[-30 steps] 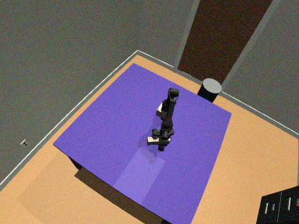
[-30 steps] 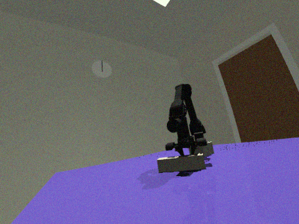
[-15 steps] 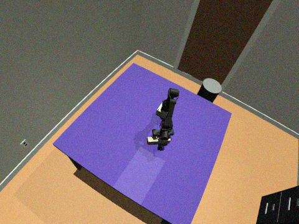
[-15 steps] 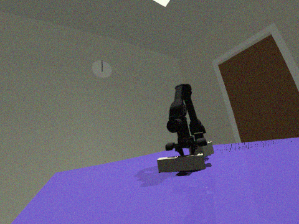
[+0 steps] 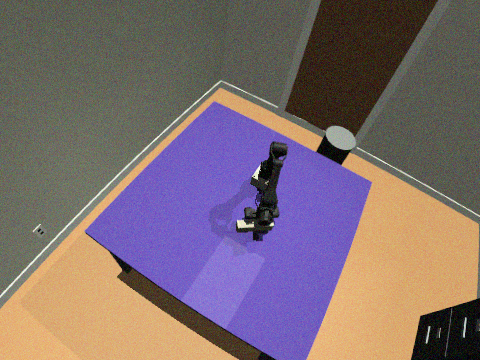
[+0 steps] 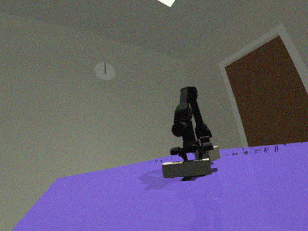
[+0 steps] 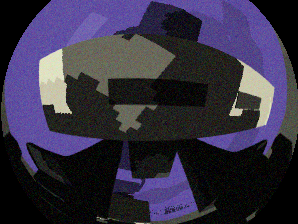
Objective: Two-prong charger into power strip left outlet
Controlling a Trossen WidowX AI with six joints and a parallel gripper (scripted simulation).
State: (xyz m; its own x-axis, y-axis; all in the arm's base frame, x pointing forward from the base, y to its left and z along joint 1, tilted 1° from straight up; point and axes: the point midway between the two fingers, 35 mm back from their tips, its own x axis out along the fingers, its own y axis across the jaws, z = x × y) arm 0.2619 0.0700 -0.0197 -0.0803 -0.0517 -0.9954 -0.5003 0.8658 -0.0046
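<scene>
My gripper tip is 2 cm short of the charger, 1 cm to the right of it and 1 cm below it.
</scene>
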